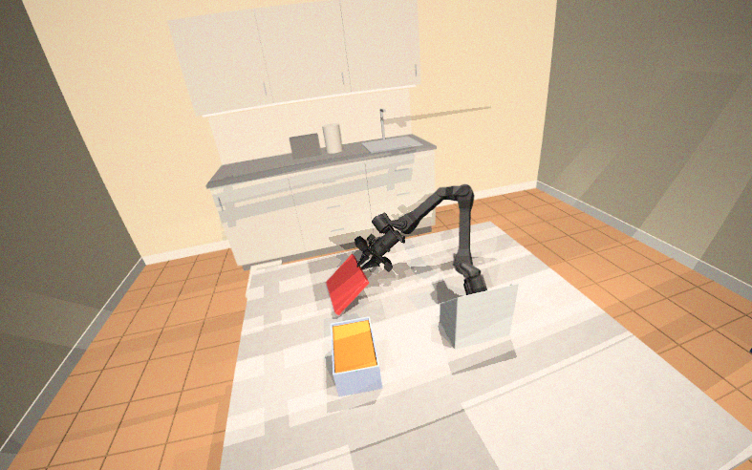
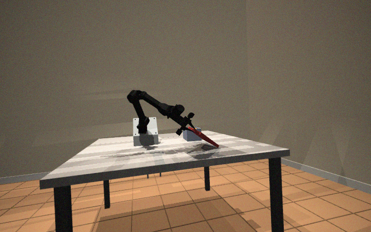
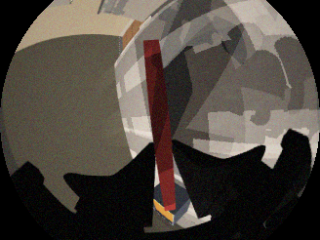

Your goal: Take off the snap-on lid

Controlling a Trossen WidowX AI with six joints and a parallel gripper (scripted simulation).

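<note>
The red lid is 60 mm ahead of my gripper tip, 20 mm to the left of it and 50 mm below it. From my gripper tip the other things lie so: storage box: 40 mm ahead, 370 mm to the left, 70 mm below.
</note>
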